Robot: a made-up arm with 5 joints.
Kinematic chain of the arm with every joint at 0, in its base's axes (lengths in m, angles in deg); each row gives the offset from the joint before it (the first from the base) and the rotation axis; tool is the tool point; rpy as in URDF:
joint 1: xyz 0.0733 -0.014 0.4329 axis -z
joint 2: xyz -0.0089 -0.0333 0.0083 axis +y
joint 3: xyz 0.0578 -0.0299 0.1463 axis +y
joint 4: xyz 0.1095 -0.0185 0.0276 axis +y
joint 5: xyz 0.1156 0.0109 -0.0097 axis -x
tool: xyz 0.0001 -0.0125 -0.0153 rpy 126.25 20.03 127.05
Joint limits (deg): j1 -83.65..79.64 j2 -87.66..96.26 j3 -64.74..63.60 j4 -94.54..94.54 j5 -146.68..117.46
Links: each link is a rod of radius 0.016 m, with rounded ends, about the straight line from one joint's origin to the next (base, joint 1, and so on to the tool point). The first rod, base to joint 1, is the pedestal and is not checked.
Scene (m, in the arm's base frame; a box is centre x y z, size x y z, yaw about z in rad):
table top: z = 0
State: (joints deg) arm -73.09 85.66 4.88 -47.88 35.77
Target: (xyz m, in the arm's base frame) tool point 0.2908 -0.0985 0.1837
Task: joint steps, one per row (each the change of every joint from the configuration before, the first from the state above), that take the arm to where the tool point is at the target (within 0.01 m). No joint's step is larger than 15 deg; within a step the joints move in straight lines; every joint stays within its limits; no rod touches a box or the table.
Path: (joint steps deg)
1: 14.33 -0.05 1.47 0.33 0.27
2: 14.32 -0.05 1.47 0.33 0.28
3: 14.33 -0.05 1.47 0.33 0.27
4: 14.33 -0.05 1.47 0.33 0.28
5: 14.32 -0.05 1.47 0.33 0.27

